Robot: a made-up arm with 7 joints. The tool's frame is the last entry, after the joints.
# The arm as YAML. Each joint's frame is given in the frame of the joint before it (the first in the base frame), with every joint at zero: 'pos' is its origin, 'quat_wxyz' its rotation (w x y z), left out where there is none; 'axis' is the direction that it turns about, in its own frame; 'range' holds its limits. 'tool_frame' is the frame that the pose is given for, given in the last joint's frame.
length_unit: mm
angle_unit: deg
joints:
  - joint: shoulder
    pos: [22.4, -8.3, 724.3]
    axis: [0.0, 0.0, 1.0]
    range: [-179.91, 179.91]
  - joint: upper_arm
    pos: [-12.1, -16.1, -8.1]
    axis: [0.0, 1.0, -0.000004]
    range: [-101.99, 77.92]
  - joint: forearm
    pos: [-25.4, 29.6, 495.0]
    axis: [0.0, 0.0, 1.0]
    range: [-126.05, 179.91]
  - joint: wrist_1
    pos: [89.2, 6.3, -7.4]
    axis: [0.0, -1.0, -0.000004]
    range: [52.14, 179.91]
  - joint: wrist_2
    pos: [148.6, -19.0, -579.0]
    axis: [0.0, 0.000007, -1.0]
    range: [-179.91, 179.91]
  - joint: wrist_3
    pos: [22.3, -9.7, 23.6]
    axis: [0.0, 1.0, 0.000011]
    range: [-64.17, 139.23]
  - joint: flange
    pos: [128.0, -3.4, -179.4]
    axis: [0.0, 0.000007, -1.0]
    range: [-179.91, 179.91]
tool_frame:
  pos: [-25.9, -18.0, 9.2]
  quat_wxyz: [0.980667, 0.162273, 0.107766, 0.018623]
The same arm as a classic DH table. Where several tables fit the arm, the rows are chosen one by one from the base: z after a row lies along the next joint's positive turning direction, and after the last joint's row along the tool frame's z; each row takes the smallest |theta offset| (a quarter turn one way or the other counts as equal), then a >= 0, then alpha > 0; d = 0 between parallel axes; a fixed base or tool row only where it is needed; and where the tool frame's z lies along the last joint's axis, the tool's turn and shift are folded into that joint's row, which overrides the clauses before.
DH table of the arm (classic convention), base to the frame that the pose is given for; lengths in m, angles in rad. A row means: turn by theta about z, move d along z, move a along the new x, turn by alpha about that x. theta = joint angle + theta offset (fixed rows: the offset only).
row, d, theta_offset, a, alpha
base (fixed), 0, -0.3549, 0.0239, 0
shoulder, 0.7162, 0.3549, -0.0121, -1.5708
upper_arm, 0.0135, 0, -0.0254, 1.5708
forearm, 0.4876, 0, 0.0892, 1.5708
wrist_1, 0.0127, 0, 0.1486, 1.5708
wrist_2, 0.5554, 0, 0.0223, 1.5708
wrist_3, -0.0131, 0, 0.128, -1.5708
flange, 0.1704, -0.6052, -0.0315, -2.7495
tool (fixed), 0.0002, -0.5672, 0, 0
Joint limits (rad, base to tool): -3.14..3.14 -1.7801..1.36 -2.2..3.14 0.91..3.14 -3.14..3.14 -1.12..2.43 -3.14..3.14

